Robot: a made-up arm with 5 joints. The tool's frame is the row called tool.
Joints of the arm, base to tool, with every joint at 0 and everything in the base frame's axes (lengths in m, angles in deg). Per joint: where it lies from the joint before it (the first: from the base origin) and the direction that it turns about. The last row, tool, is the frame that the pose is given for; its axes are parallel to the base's.
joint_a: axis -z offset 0 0 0.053
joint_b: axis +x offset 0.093 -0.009 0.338
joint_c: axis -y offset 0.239 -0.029 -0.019
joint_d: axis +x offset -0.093 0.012 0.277
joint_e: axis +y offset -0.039 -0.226 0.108
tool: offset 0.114 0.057 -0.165
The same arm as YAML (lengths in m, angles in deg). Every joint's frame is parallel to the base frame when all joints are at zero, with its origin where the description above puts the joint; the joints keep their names.
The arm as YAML. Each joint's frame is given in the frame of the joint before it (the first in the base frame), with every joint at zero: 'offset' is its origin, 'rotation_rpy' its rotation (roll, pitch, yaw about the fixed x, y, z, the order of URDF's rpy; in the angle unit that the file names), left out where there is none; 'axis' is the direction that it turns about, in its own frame. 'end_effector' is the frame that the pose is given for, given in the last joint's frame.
length_unit: m
angle_unit: deg
chain:
  - id: joint_a
    offset: [0.0, 0.0, 0.053]
    axis: [0.0, 0.0, -1.0]
  - id: joint_b
    offset: [0.093, -0.009, 0.338]
    axis: [1.0, 0.0, 0.0]
  - id: joint_c
    offset: [0.239, -0.029, -0.019]
    axis: [0.0, -1.0, 0.0]
  - id: joint_d
    offset: [-0.093, 0.012, 0.277]
    axis: [1.0, 0.0, 0.0]
  - id: joint_e
    offset: [-0.039, -0.226, 0.108]
    axis: [0.0, 1.0, 0.0]
end_effector:
  offset: [0.114, 0.057, -0.165]

